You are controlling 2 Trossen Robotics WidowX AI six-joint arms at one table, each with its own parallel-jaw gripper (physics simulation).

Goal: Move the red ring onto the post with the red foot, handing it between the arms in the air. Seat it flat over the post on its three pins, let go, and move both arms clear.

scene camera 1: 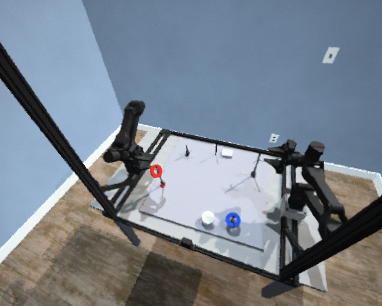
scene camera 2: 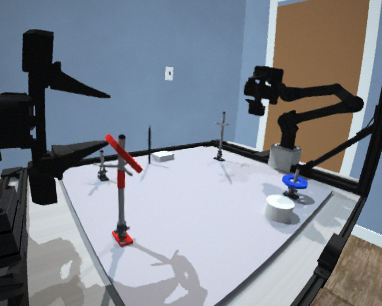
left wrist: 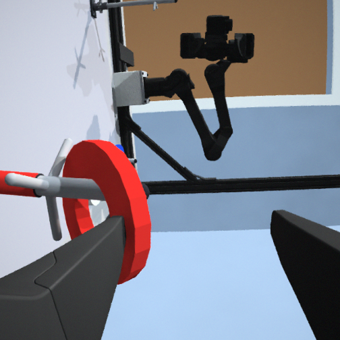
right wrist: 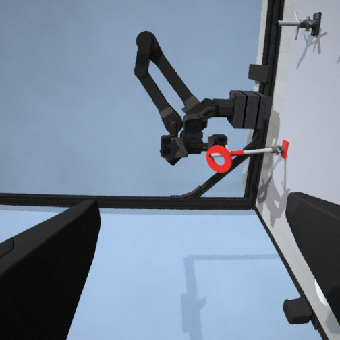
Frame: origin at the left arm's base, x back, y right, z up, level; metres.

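Seen in the pictures: left gripper, between the fingertips: (scene camera 1: 151,163) (scene camera 2: 108,120); right gripper, between the fingertips: (scene camera 1: 265,154) (scene camera 2: 247,89); right arm's base, origin of its link: (scene camera 1: 295,204) (scene camera 2: 286,146).
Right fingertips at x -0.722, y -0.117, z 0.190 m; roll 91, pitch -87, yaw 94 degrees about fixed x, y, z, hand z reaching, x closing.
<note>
Offsets run from my right fingertips to a thing's top centre. "spot": to the spot under its first point.
The red ring {dx +0.505, dy +0.198, dz -0.088 m} (scene camera 1: 152,172) (scene camera 2: 131,161) (left wrist: 137,215) (right wrist: 226,165) hangs steeply tilted around the upper part of the post with the red foot {spot: dx +0.501, dy +0.173, dz -0.275 m} (scene camera 1: 163,184) (scene camera 2: 121,205) (right wrist: 262,150). The post stands upright; its pins (left wrist: 56,222) show beside the ring in the left wrist view. My left gripper (scene camera 2: 107,119) (left wrist: 197,223) is open beside the post; its lower finger's tip is at the ring's raised side and appears to touch it. My right gripper (scene camera 1: 268,155) (right wrist: 193,207) is open and empty, high at the far side of the table.
A blue ring {dx +0.064, dy +0.254, dz -0.232 m} (scene camera 1: 227,220) (scene camera 2: 285,180) sits on a short post near a white cylinder {dx +0.184, dy +0.280, dz -0.251 m} (scene camera 1: 208,218) (scene camera 2: 280,209). A taller grey post {spot: dx +0.017, dy -0.091, dz -0.204 m} (scene camera 2: 221,140), a short post {spot: dx +0.471, dy -0.110, dz -0.263 m} (scene camera 2: 102,172), a thin black rod {dx +0.283, dy -0.180, dz -0.146 m} (scene camera 2: 149,145) and a white block {dx +0.210, dy -0.211, dz -0.266 m} (scene camera 1: 227,153) (scene camera 2: 163,156) stand farther back.
</note>
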